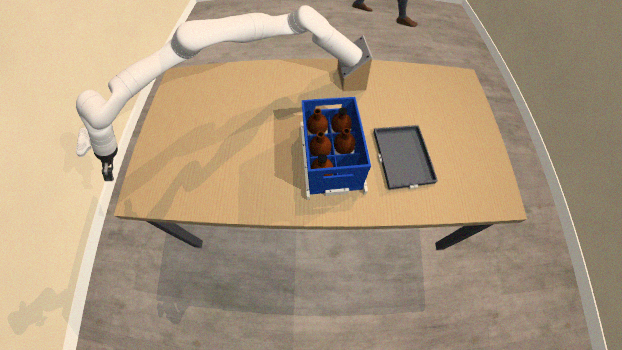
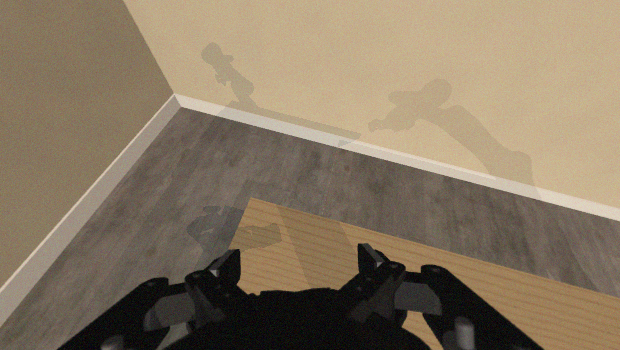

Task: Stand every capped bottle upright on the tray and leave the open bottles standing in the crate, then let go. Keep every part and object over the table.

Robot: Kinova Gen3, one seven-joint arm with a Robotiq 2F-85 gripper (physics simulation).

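Seen in the pictures: gripper, fingertip midpoint: [image 1: 111, 167] [image 2: 299, 259]; arm's base at its link origin: [image 1: 353, 57].
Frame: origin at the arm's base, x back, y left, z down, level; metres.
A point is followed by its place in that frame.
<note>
A blue crate [image 1: 350, 184] {x -0.537, y -0.073, z 0.084 m} stands mid-table with several brown bottles upright in its compartments. The back-right bottle [image 1: 342, 122] {x -0.335, y -0.084, z 0.013 m} and the front-left bottle [image 1: 322, 164] {x -0.507, y -0.165, z -0.010 m} have black caps. The back-left bottle [image 1: 317, 123] {x -0.335, y -0.171, z 0.013 m}, the middle-left bottle [image 1: 320, 146] {x -0.429, y -0.166, z 0.013 m} and the middle-right bottle [image 1: 345, 143] {x -0.421, y -0.084, z 0.014 m} show open brown necks. The front-right compartment holds no bottle. The dark grey tray [image 1: 405, 157] {x -0.418, y 0.160, z 0.131 m} lies right of the crate, with no bottle on it. My gripper [image 1: 108, 178] {x -0.501, y -0.886, z -0.067 m} [image 2: 299, 259] {x -0.501, y -0.886, z -0.067 m} is open and empty, far left of the crate, near the table's left side. The crate's front wall hides the front-left bottle's lower part.
The wooden table [image 1: 225, 200] {x -0.553, y -0.511, z 0.136 m} [image 2: 310, 250] {x -0.481, y -0.934, z 0.136 m} carries the arm's base block [image 1: 354, 80] {x -0.068, y 0.002, z 0.072 m} at the back, behind the crate. White brackets stand along the crate's left side, front and front-right corner, and small white ones by the tray. A person's feet show on the floor behind the table.
</note>
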